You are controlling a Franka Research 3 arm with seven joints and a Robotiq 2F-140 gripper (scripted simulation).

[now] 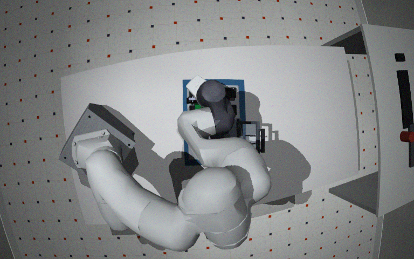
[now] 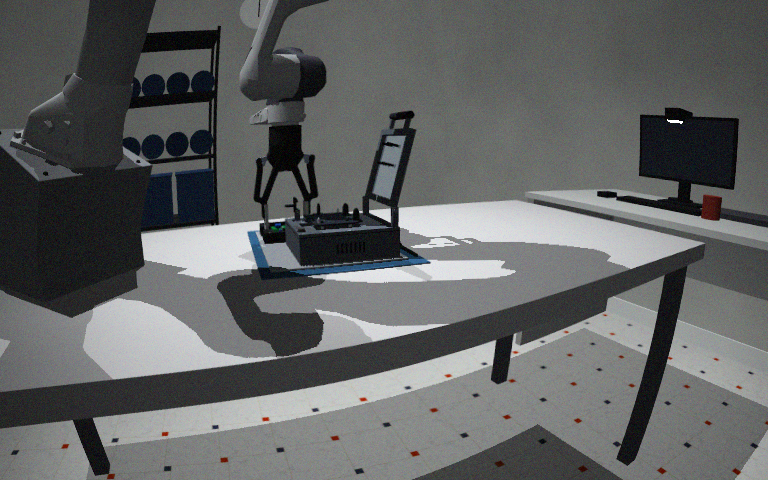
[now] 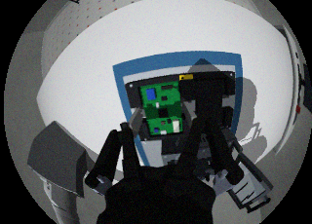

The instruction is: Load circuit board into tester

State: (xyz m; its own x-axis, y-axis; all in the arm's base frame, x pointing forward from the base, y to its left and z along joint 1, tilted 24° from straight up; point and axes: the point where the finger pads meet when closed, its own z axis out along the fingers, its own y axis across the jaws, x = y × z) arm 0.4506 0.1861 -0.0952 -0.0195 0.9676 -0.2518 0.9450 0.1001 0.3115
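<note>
Right now my hand is 20 mm above the green circuit board. Also, from my hand: see-through lid: 190 mm ahead, 170 mm to the right, 140 mm above.
</note>
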